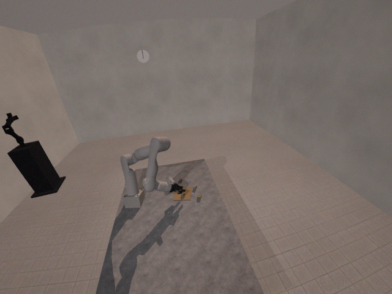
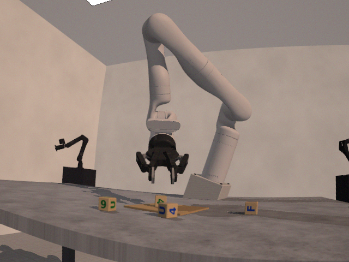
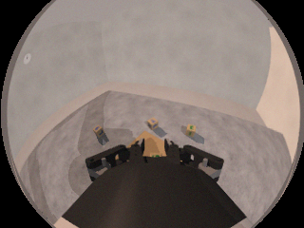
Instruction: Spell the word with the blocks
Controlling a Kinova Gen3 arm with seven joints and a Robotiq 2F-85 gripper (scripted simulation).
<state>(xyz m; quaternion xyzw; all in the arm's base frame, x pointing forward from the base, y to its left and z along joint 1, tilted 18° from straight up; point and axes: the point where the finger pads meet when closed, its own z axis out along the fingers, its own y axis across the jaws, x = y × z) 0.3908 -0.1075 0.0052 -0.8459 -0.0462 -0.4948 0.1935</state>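
Now: the mat 70 mm below my hand and 20 mm to the left of it. Round my hand: E block 110 mm ahead, 80 mm to the right, 60 mm below; F block 200 mm to the left, 60 mm below, 30 mm ahead.
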